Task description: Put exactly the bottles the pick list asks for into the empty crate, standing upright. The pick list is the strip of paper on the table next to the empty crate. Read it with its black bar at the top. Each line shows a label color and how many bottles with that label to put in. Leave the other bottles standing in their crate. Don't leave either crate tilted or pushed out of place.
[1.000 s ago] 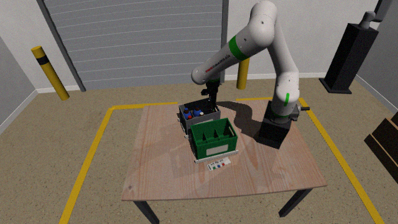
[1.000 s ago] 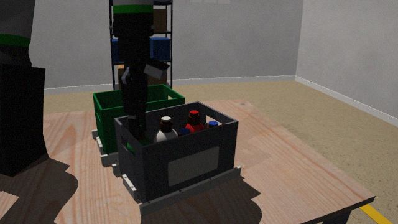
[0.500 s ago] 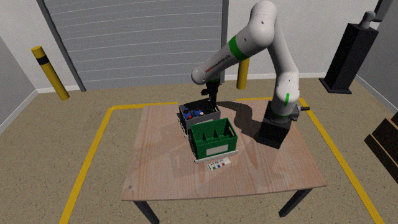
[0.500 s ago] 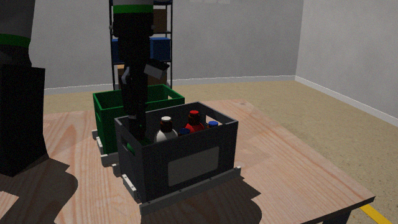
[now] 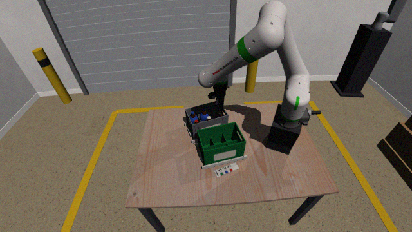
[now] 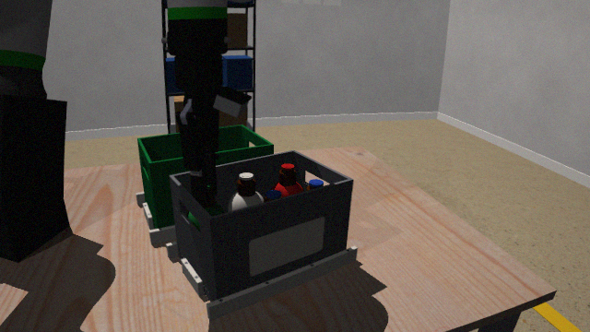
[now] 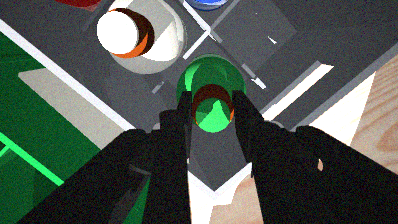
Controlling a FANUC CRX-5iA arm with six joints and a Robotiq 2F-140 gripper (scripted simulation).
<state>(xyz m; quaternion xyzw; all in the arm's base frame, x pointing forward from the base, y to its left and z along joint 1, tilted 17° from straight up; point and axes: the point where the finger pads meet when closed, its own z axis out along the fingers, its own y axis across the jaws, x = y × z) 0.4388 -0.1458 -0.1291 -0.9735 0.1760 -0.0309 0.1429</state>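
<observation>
Right now the green-label bottle is 8 cm below my hand. From my hand the other things lie so: red-label bottle (16 cm ahead, 8 cm to the left, 8 cm below); dark grey crate (10 cm ahead, 9 cm below); white-label bottle (8 cm ahead, 4 cm to the left, 8 cm below).
</observation>
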